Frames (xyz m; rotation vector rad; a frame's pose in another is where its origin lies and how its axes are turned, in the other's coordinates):
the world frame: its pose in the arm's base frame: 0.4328 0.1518 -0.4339 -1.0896 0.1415 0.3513
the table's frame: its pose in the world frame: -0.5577 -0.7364 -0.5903 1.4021 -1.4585 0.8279
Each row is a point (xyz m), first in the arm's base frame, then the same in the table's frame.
Working: the arm's base frame: its pose in the table's frame: 0.4642 0.1447 -0.6618 -0.8171 0.4477 -1.4136

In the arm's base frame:
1: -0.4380 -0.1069 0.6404
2: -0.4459 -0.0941 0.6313
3: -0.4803 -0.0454 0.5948
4: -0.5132 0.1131 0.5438
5: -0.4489 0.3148 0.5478
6: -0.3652 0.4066 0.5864
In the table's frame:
1: 0.7874 0.7232 -0.2444
2: 0.7886 0.7282 -0.2612
3: 0.7911 0.7511 -0.3272
4: 0.8588 0.7643 -0.4823
5: 1.0088 0.6940 -0.6141
6: 1.1110 0.6176 -0.6394

